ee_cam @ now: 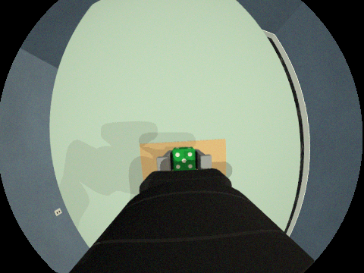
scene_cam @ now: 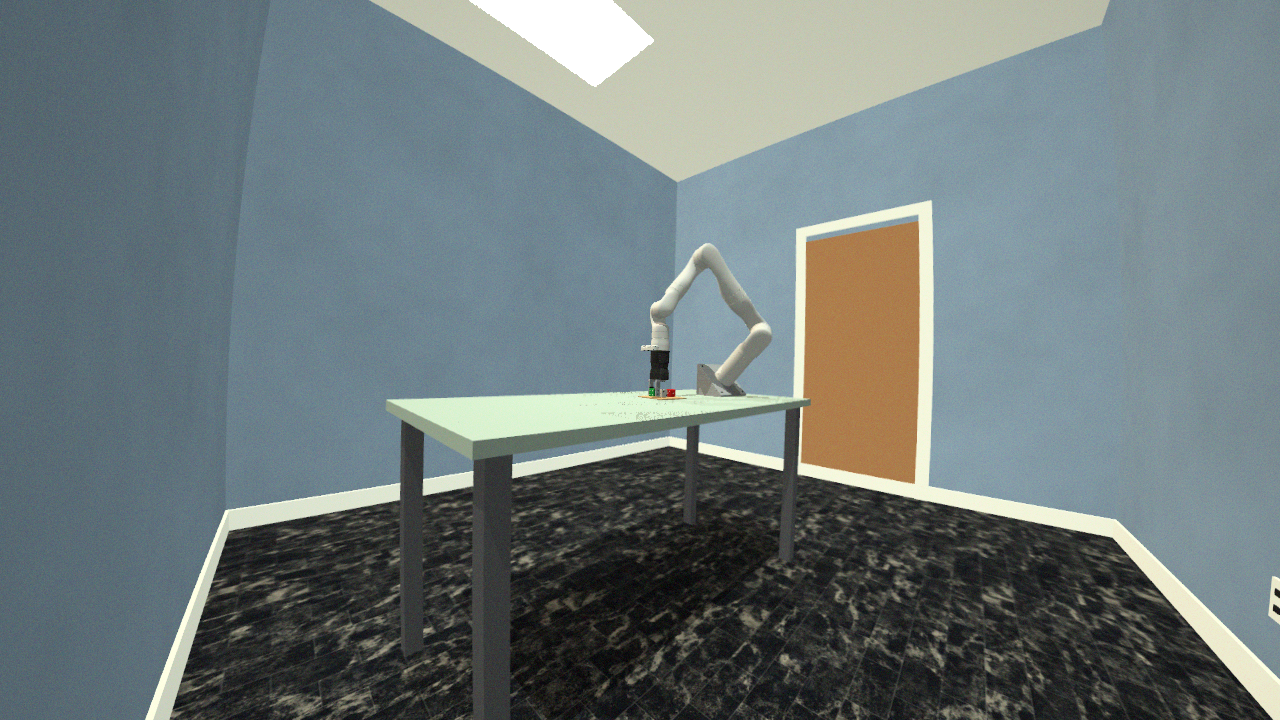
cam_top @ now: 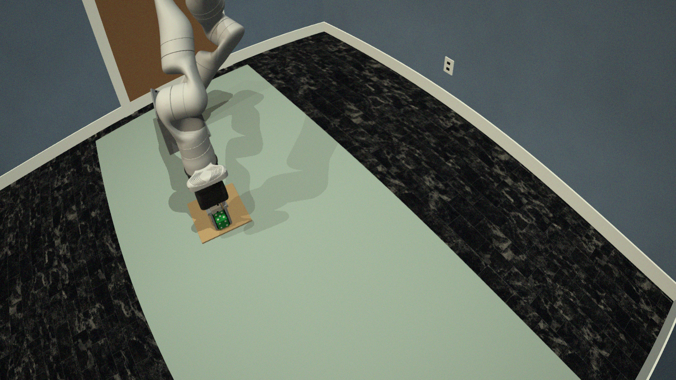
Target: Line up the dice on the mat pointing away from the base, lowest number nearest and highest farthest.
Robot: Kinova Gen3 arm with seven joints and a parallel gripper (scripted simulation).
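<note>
My hand is right at the green die. Also, from my hand: tan mat 50 mm behind, 30 mm below; then red die 90 mm behind, 10 mm below; then white die 50 mm behind, 10 mm below.
</note>
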